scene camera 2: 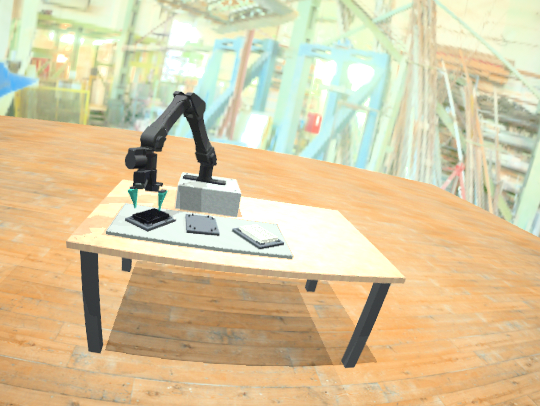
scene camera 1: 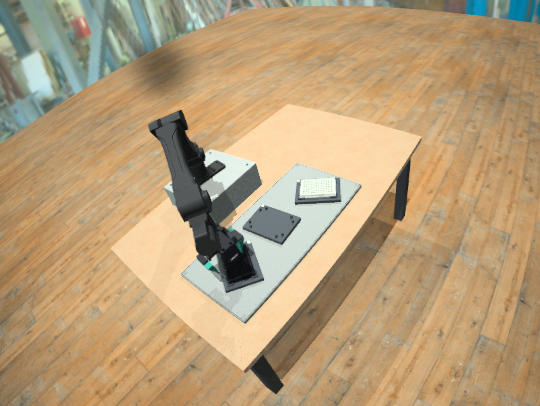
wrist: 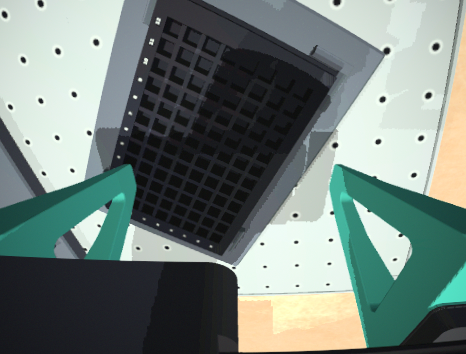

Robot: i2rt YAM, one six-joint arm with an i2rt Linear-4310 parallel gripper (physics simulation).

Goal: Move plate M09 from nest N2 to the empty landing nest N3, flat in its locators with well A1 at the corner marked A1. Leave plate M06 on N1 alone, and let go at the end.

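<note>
A black well plate [scene camera 1: 240,267] [scene camera 2: 151,216] [wrist: 200,150] lies on a dark nest [scene camera 1: 245,286] [scene camera 2: 149,227] [wrist: 107,115] at one end of the board. Its column numbers run along its left edge in the wrist view. My gripper [scene camera 1: 228,261] [scene camera 2: 148,208] [wrist: 232,175] is wide open above this plate, fingers pointing down, holding nothing. In the wrist view one fingertip overlaps the plate's left edge; the other shows beyond its right side. An empty dark nest [scene camera 1: 272,224] [scene camera 2: 202,224] with small locator pegs is in the middle. A white plate [scene camera 1: 318,188] [scene camera 2: 258,234] lies on the nest at the far end. Name labels and the A1 mark are unreadable.
The nests stand on a pale perforated board [scene camera 1: 310,227] [scene camera 2: 260,250] [wrist: 305,255] on a wooden table [scene camera 1: 345,132] [scene camera 2: 330,235]. The arm's grey base block [scene camera 1: 245,182] [scene camera 2: 220,202] stands behind the board.
</note>
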